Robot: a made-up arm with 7 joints. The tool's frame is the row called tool.
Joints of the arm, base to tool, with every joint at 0 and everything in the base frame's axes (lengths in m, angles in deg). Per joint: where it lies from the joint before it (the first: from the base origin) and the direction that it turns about. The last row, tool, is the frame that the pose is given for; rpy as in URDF.
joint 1: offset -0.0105 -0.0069 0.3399 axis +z
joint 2: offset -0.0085 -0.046 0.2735 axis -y
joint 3: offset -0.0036 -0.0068 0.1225 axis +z
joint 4: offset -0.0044 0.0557 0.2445 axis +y
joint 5: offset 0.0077 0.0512 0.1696 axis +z
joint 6: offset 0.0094 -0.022 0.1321 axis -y
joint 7: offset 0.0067 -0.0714 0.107 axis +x
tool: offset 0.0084 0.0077 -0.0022 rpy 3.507 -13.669 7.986
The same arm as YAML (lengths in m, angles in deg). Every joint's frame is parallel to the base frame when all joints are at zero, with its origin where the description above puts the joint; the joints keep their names.
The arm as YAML. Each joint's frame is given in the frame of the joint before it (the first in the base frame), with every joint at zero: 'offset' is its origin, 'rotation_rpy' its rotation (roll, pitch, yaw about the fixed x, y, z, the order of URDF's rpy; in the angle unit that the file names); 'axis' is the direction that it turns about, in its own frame. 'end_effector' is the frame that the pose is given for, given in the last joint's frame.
length_unit: m
angle_unit: deg
chain:
  - id: joint 1
    offset: [-0.0105, -0.0069, 0.3399]
    rotation_rpy: [0.0, 0.0, 0.0]
    axis: "+z"
  - id: joint 2
    offset: [-0.0085, -0.046, 0.2735]
    rotation_rpy: [0.0, 0.0, 0.0]
    axis: "-y"
  - id: joint 3
    offset: [-0.0036, -0.0068, 0.1225]
    rotation_rpy: [0.0, 0.0, 0.0]
    axis: "+z"
  - id: joint 4
    offset: [-0.0044, 0.0557, 0.2445]
    rotation_rpy: [0.0, 0.0, 0.0]
    axis: "+y"
  - id: joint 5
    offset: [0.0077, 0.0512, 0.1696]
    rotation_rpy: [0.0, 0.0, 0.0]
    axis: "+z"
  - id: joint 6
    offset: [0.0094, -0.022, 0.1321]
    rotation_rpy: [0.0, 0.0, 0.0]
    axis: "-y"
  - id: joint 7
    offset: [0.0067, -0.0714, 0.107]
    rotation_rpy: [0.0, 0.0, 0.0]
    axis: "+x"
end_effector:
  offset: [0.0084, 0.0077, -0.0022]
  rotation_rpy: [3.51, -13.67, 7.99]

